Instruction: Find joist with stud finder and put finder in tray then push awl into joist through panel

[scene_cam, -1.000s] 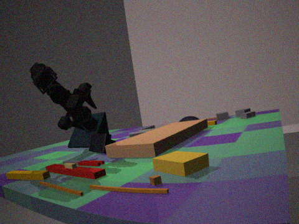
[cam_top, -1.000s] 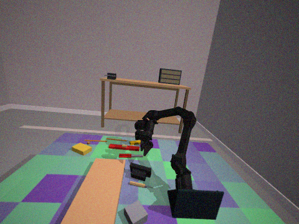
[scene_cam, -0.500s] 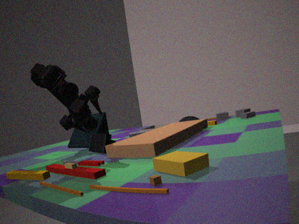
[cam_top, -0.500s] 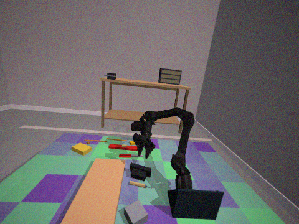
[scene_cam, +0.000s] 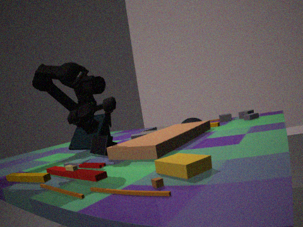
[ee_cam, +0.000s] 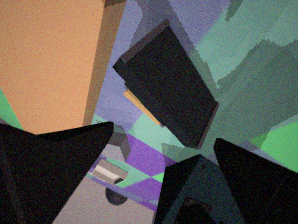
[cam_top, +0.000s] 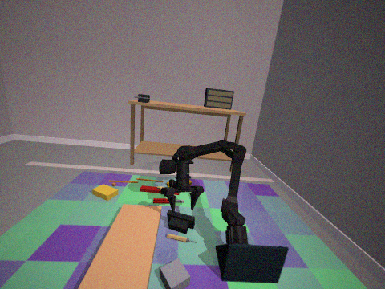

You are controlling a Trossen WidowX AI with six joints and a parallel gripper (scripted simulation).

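Now: the stud finder 20 mm to the left of my gripper tip and 70 mm below it. Round my gripper tip: yellow block 400 mm ahead, 250 mm to the right, 80 mm below; awl 10 mm behind, 70 mm to the left, 80 mm below.
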